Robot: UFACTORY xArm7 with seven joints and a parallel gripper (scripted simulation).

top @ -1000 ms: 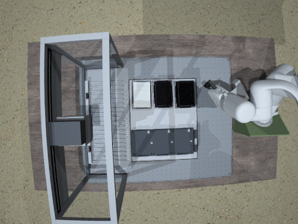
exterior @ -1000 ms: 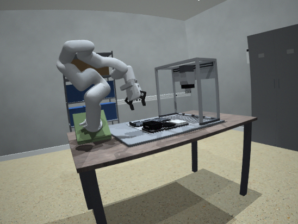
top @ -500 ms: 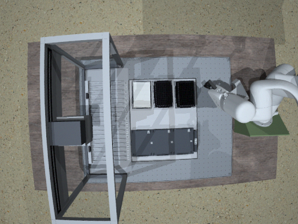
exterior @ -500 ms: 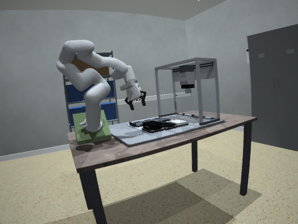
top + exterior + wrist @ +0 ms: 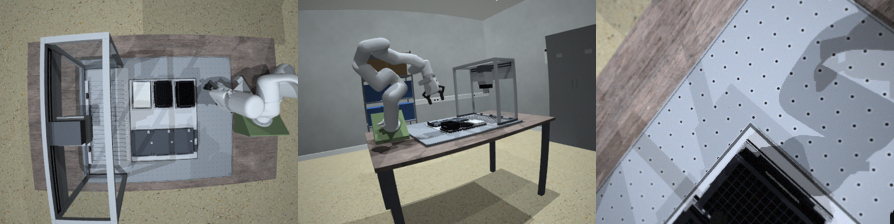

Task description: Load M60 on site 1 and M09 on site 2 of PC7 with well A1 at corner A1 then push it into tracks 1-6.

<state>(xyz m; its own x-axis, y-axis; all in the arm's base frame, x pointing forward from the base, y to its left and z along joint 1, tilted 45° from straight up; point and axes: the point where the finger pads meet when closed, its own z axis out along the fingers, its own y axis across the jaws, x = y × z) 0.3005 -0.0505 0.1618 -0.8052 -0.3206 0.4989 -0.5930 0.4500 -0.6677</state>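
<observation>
The black deep-well block M09 is 8 cm ahead of my hand, 2 cm to the right of it and 18 cm below it. Round my hand: pale 384-well plate M60 (29 cm ahead, 5 cm to the right, 19 cm below); then dark plate carrier PC7 (22 cm ahead, 20 cm to the left, 20 cm below); then nest S1 (8 cm ahead, 2 cm to the right, 21 cm below).
</observation>
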